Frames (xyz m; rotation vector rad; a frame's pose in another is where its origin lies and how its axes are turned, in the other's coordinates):
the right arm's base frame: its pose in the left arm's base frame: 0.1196 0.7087 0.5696 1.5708 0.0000 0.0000
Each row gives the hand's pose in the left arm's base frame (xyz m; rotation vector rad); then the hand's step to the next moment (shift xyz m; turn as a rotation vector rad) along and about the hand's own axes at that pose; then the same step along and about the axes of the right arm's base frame.
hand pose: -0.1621 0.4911 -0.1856 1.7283 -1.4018 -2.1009
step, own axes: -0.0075 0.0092 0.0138 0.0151 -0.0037 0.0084
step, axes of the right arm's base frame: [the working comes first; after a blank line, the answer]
step, axes of the left arm's base frame: -0.0127 0.0070 0.0110 -0.0105 -0.0016 -0.0141

-0.0127 0.0110 -0.0070 -0.0105 -0.0141 0.0016
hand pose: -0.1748 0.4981 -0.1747 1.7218 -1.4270 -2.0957
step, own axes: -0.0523 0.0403 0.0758 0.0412 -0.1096 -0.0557
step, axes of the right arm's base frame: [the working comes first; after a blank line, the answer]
step, axes of the left arm's base frame: -0.0606 0.0523 0.0608 0.0811 0.0051 -0.1010

-0.0606 0.0608 -0.0523 0.0811 -0.1010 -0.0051
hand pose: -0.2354 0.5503 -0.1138 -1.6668 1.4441 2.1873
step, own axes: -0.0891 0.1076 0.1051 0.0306 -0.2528 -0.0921
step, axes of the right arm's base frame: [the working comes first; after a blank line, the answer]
step, axes of the left arm's base frame: -0.0963 0.0520 0.1363 0.1875 0.0668 -0.1836

-0.0963 0.1363 -0.0520 0.1875 -0.1836 -0.0668
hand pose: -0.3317 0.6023 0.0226 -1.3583 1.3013 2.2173
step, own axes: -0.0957 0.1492 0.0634 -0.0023 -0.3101 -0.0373
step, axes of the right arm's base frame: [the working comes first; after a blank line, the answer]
step, axes of the left arm's base frame: -0.0740 -0.0141 0.1725 0.2063 0.1505 -0.1799

-0.0740 0.1725 0.0141 0.2063 -0.1799 -0.1505
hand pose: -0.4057 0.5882 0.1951 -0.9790 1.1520 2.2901
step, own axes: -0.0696 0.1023 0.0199 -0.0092 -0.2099 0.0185
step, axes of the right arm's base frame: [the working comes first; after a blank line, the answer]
step, axes of the left arm's base frame: -0.0235 -0.0460 0.1142 0.1269 0.1371 -0.0979

-0.0235 0.1142 0.0460 0.1269 -0.0979 -0.1371
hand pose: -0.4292 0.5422 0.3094 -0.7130 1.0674 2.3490
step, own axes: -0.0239 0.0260 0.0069 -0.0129 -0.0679 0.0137
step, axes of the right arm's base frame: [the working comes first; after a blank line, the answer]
step, axes of the left arm's base frame: 0.0009 -0.0146 0.0329 0.0465 0.0485 -0.0211

0.0009 0.0329 0.0146 0.0465 -0.0211 -0.0485
